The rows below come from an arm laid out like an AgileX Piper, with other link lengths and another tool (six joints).
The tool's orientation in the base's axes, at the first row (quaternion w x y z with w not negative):
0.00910 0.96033 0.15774 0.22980
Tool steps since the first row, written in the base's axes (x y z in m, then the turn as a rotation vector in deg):
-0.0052 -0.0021 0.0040 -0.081 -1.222 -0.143
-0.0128 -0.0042 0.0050 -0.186 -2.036 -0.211
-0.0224 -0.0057 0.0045 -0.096 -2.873 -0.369
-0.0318 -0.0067 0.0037 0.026 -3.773 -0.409
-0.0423 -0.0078 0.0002 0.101 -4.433 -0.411
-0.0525 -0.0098 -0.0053 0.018 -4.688 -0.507
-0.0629 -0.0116 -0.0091 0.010 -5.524 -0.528
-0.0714 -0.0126 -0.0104 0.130 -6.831 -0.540
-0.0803 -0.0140 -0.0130 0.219 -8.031 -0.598
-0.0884 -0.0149 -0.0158 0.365 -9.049 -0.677
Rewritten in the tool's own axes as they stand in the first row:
-0.0033 0.0008 -0.0060 -0.506 1.124 0.025
-0.0099 0.0006 -0.0104 -0.875 1.860 -0.006
-0.0187 -0.0009 -0.0143 -1.125 2.668 0.129
-0.0273 -0.0028 -0.0178 -1.316 3.556 0.170
-0.0380 -0.0052 -0.0194 -1.456 4.205 0.168
-0.0497 -0.0069 -0.0191 -1.647 4.414 0.203
-0.0607 -0.0086 -0.0204 -1.920 5.204 0.173
-0.0687 -0.0103 -0.0231 -2.225 6.480 0.165
-0.0778 -0.0119 -0.0248 -2.544 7.642 0.190
-0.0862 -0.0137 -0.0260 -2.768 8.645 0.270

